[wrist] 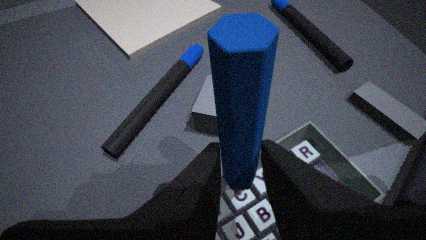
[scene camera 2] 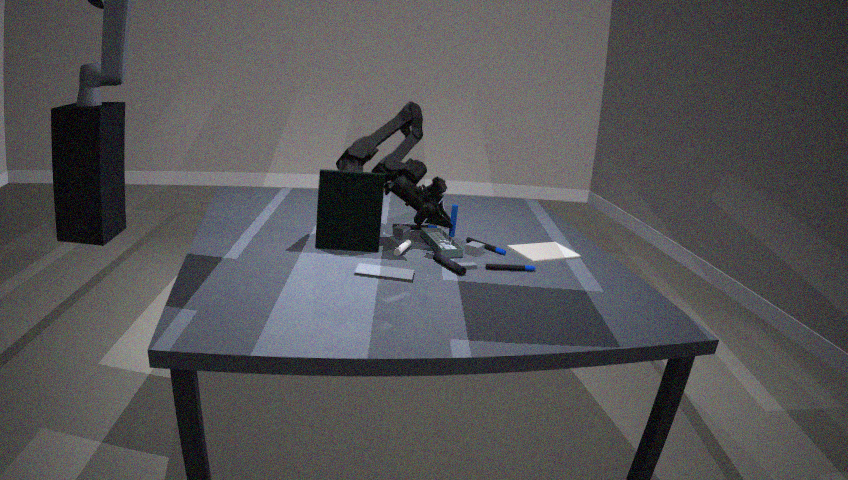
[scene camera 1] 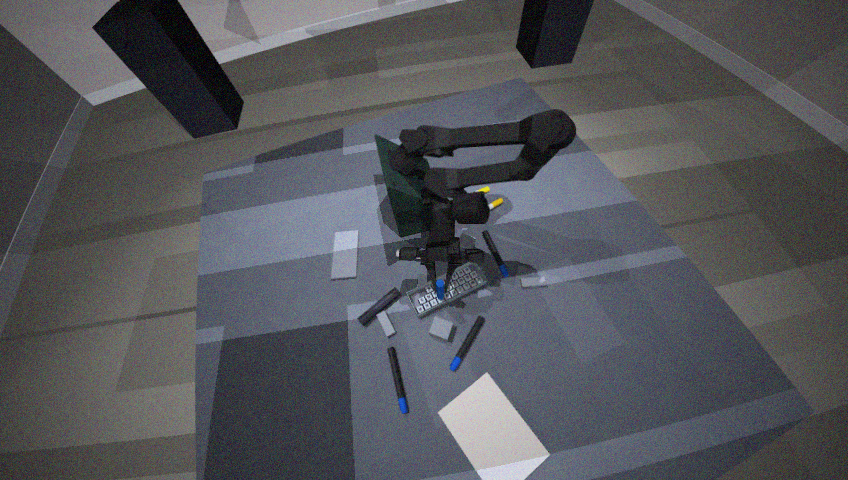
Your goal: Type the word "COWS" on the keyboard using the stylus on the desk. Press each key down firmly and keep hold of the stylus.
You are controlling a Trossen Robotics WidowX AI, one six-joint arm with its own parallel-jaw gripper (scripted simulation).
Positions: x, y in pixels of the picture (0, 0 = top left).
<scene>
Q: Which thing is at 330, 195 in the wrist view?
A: My gripper.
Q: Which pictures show my gripper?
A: The wrist view, scene camera 2 and scene camera 1: all of them.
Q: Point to a white sheet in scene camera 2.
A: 537, 252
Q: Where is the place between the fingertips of my gripper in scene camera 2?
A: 452, 226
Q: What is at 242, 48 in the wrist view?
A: A blue stylus.
</scene>
